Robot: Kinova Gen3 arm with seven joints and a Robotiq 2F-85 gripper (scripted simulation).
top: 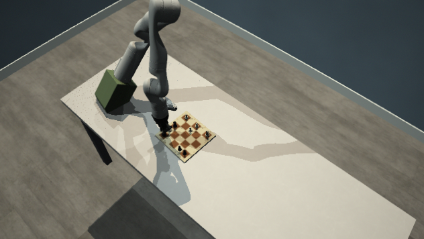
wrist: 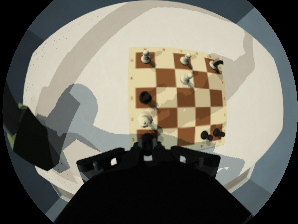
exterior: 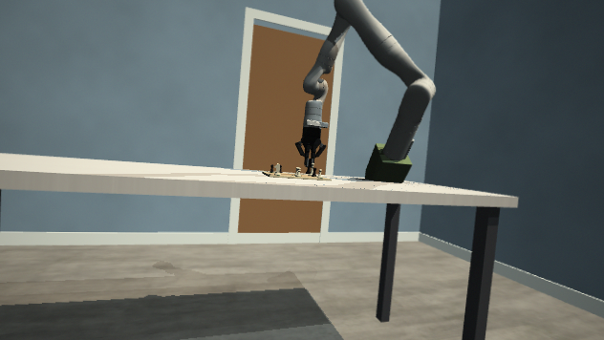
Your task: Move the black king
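The black king lies 1 cm below my hand. The rest, counted from my hand: chessboard: 9 cm to the left, 7 cm ahead, 5 cm below.
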